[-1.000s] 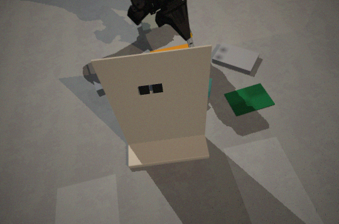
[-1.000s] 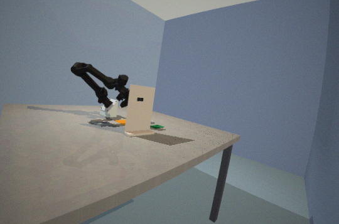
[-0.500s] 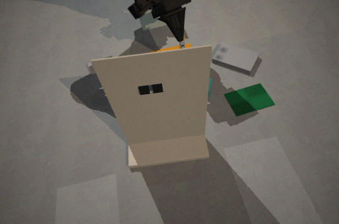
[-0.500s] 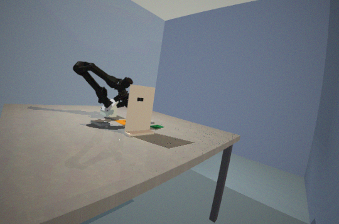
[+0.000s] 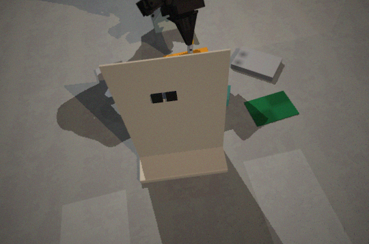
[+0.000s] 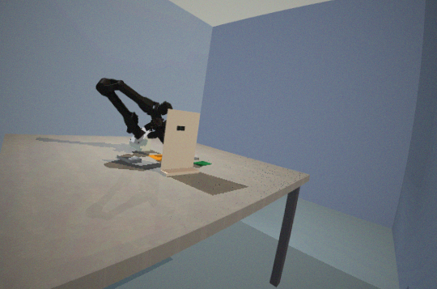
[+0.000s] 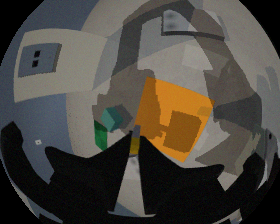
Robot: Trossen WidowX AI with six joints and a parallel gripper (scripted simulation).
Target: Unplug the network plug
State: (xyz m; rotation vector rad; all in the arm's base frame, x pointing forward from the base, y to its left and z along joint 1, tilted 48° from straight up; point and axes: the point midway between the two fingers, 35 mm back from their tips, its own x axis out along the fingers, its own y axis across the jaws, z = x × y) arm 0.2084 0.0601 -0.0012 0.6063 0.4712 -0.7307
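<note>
Now: gripper tip 8 cm above the orange marked square and 1 cm past it. Also, from my gripper tip: green square (16 cm to the left, 16 cm ahead, 8 cm below); then beige upright panel (24 cm ahead, 6 cm to the right, 4 cm above); then teal piece (11 cm ahead, 7 cm below, 5 cm to the left).
</note>
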